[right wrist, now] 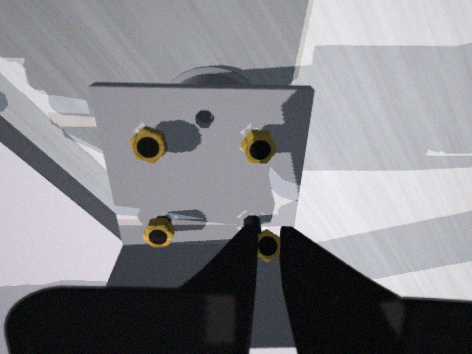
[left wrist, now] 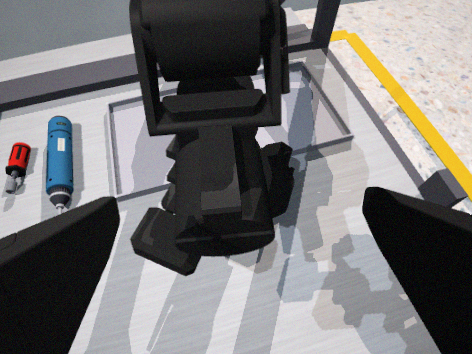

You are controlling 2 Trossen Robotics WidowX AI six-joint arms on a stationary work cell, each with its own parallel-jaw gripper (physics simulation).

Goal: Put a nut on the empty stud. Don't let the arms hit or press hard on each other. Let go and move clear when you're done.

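Frame: origin at the left arm's base, x ahead, y left, z up, level; metres.
Seen in the pictures: left gripper, fingertip midpoint: (left wrist: 242,204); right gripper, fingertip midpoint: (right wrist: 267,237).
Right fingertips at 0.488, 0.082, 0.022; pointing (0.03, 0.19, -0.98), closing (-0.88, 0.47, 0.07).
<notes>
Offsets run from my right fingertips to a thing's top centre, as dx, dy, dz. "*": to the spot under its first point.
An upright grey plate {* +0.005, -0.028, -0.010} (right wrist: 220,170) fills the middle of the right wrist view. Brass nuts show at its upper left (right wrist: 148,145), upper right (right wrist: 259,147) and lower left (right wrist: 158,234). My right gripper (right wrist: 267,237) is shut on a fourth brass nut {+0.001, +0.002, +0.007} (right wrist: 268,246), near the plate's lower right. A dark stud end {* +0.004, -0.004, -0.008} (right wrist: 251,219) shows right by the left fingertip, up and left of the held nut; the fingertip partly hides it. The gap in depth between nut and plate is unclear. My left gripper is wide open and empty. The plate does not show in the left wrist view.
The other black arm (left wrist: 215,165) stands in the middle of the left wrist view, beyond the open fingers. Behind it lies a shallow tray {* +0.162, +0.143, -0.068} (left wrist: 114,155). A blue screwdriver-like tool {+0.135, +0.230, -0.036} (left wrist: 60,155) and a small red tool {+0.157, +0.314, -0.047} (left wrist: 19,157) lie at the left. A dark hole {* +0.001, -0.046, -0.013} (right wrist: 204,119) shows high on the plate.
</notes>
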